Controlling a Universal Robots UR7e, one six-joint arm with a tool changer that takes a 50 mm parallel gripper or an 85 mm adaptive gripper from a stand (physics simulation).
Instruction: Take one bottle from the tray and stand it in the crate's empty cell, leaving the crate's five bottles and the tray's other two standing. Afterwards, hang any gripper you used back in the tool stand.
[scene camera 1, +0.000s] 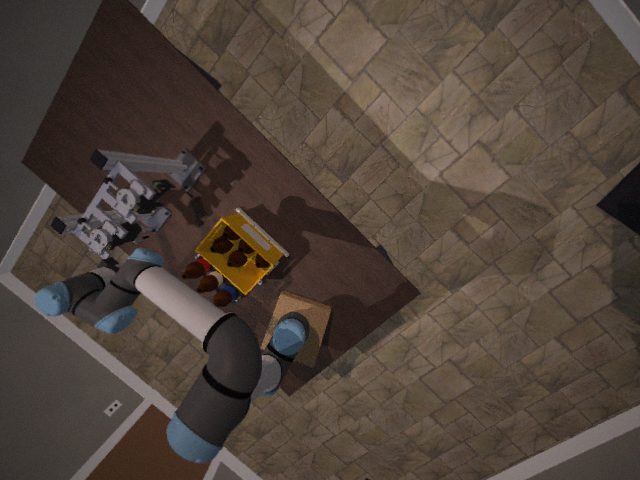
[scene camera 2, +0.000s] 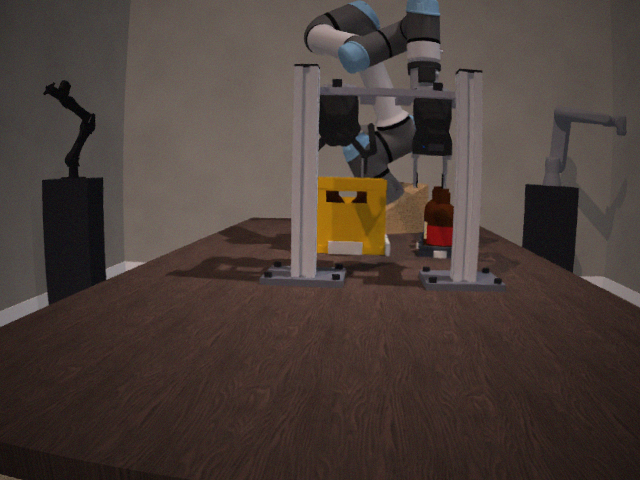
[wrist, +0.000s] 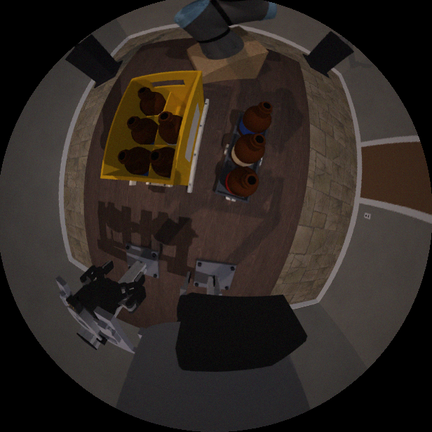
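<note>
The parallel gripper (scene camera 2: 430, 178) hangs in the tool stand (scene camera 2: 467, 175) (scene camera 1: 144, 161), its two fingers apart with nothing between them. The arm's bare tool flange (scene camera 2: 424, 72) is close to the stand's top, above and behind this gripper; no gripper shows coupled to it. The adaptive gripper (wrist: 114, 286) hangs in the other slot. Three brown bottles stand in the tray (wrist: 221, 187): red-labelled (wrist: 242, 182) (scene camera 2: 439, 222), cream-labelled (wrist: 249, 150) and blue-labelled (wrist: 257, 120). The yellow crate (wrist: 183, 167) (scene camera 2: 351, 227) holds five upright bottles; its empty cell is at the end nearer the arm's base, on the tray side.
The arm base stands on a wooden block (scene camera 1: 315, 310) (wrist: 227, 67) beyond the crate and tray. The stand's footplates (scene camera 2: 462, 280) are bolted to the table (scene camera 2: 361, 361). Dark pedestals (scene camera 2: 73, 237) (scene camera 2: 550, 222) with other arms stand off to the sides.
</note>
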